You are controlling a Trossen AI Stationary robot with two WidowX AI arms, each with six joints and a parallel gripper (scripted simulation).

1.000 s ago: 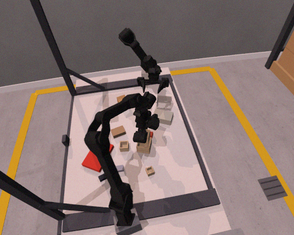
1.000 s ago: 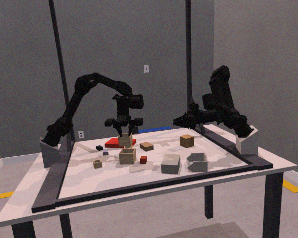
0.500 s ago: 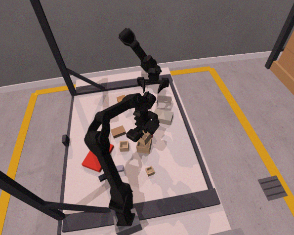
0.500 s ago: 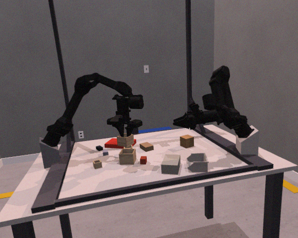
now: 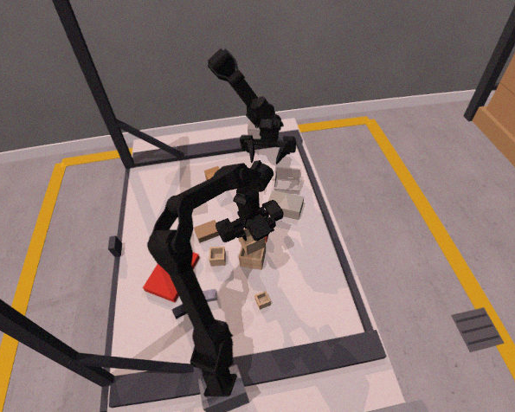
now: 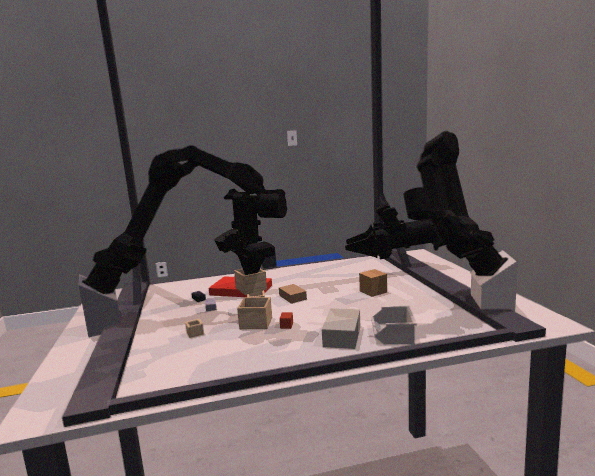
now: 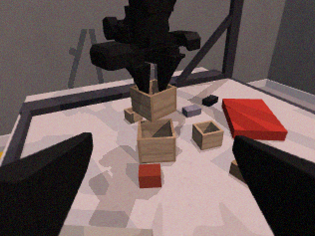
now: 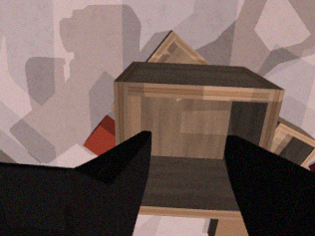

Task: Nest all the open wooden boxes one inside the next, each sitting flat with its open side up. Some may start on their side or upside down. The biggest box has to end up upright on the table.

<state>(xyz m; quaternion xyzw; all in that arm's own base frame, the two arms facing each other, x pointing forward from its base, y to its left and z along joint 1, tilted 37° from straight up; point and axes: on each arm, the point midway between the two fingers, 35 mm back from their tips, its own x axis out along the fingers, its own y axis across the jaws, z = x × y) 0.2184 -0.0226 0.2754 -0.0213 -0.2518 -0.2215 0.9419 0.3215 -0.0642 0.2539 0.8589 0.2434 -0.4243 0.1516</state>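
My right gripper is now 150 mm above the red cube, 80 mm to the right of it and 20 mm short of it. The rest, counted from my right hand: grey closed block 220 mm to the left, 140 mm below, 90 mm ahead; red slab 250 mm behind, 150 mm below, 80 mm to the right; flat brown block 170 mm behind, 150 mm below, 90 mm to the left.
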